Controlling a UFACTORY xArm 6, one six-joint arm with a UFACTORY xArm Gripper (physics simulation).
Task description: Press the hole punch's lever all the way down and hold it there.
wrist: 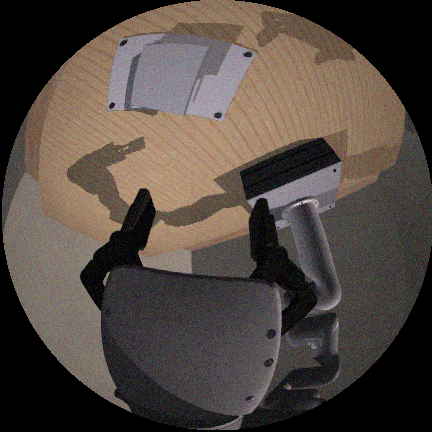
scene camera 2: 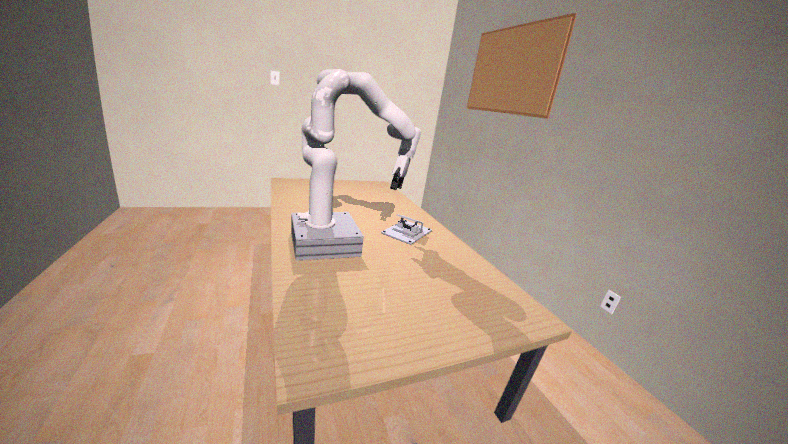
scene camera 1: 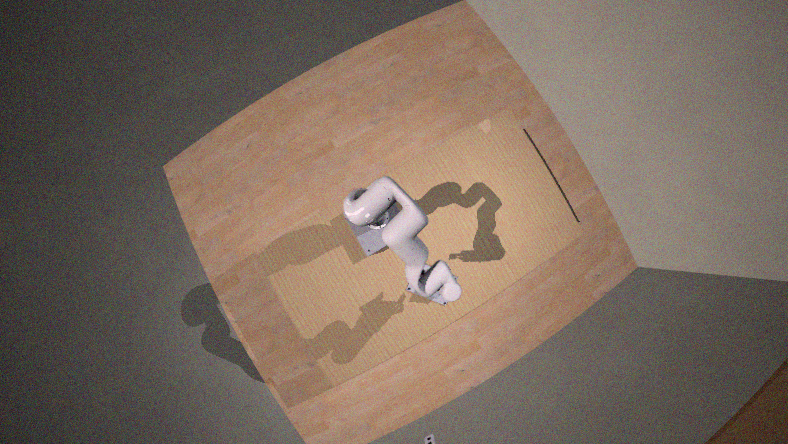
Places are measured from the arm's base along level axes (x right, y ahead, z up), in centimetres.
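Where they show: gripper, fingertip midpoint: (wrist: 201,203) (scene camera 2: 395,188); arm's base at its link origin: (wrist: 299,208) (scene camera 2: 320,222).
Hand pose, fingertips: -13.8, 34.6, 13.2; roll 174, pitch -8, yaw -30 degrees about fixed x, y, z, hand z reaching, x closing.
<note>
Things, the pixels of their centre, and the offset from my fingertips, as dx, dy, dz. "*": a spot on its surface instead. Level surfaces: height alone.
- hole punch at a spot on its surface: (wrist: 167,75) * +0.5, +9.3, -14.5
- light grey plate at a spot on its surface: (wrist: 220,97) (scene camera 2: 391,233) * +4.4, +0.2, -21.7
- wooden table at its surface level: dz -22.5
The hole punch (scene camera 2: 410,227) (wrist: 167,75) stands on a light grey plate (scene camera 2: 392,232) (wrist: 220,97) with dark screws at its corners. Its lever (wrist: 172,67) is a broad grey panel in the wrist view; in the scene camera 2 view it looks raised above the punch body. In the scene camera 1 view the arm covers most of the punch and its plate. My gripper (scene camera 2: 396,186) (wrist: 201,203) is open, with nothing between its black fingers. It points down and hangs well above the table, behind and above the punch in the scene camera 2 view, apart from the lever.
The wooden table (scene camera 1: 380,341) (scene camera 2: 380,336) (wrist: 210,145) bears the arm's box-shaped base (scene camera 1: 370,242) (scene camera 2: 328,248) (wrist: 300,184), to the left of the punch in the scene camera 2 view. Walls stand around, one with a cork board (scene camera 2: 521,66). Arm shadows lie across the table.
</note>
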